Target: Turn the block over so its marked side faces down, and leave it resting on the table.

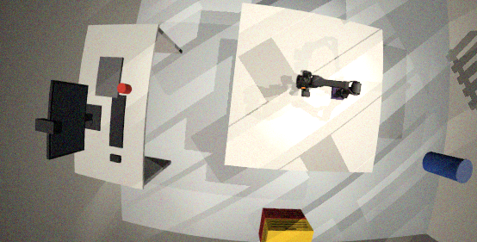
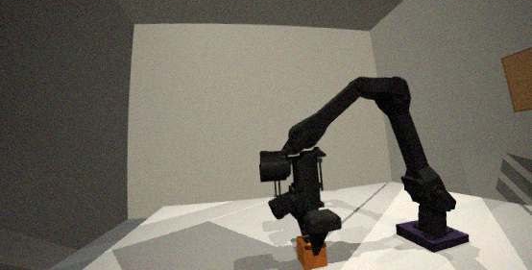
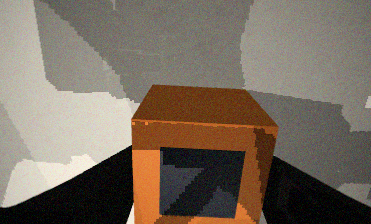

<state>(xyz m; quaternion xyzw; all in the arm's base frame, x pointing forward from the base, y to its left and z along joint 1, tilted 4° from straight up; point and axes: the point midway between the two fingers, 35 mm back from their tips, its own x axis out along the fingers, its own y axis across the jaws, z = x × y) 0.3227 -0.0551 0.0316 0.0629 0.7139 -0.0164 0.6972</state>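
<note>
The orange block is 10 mm above my gripper tip.
</note>
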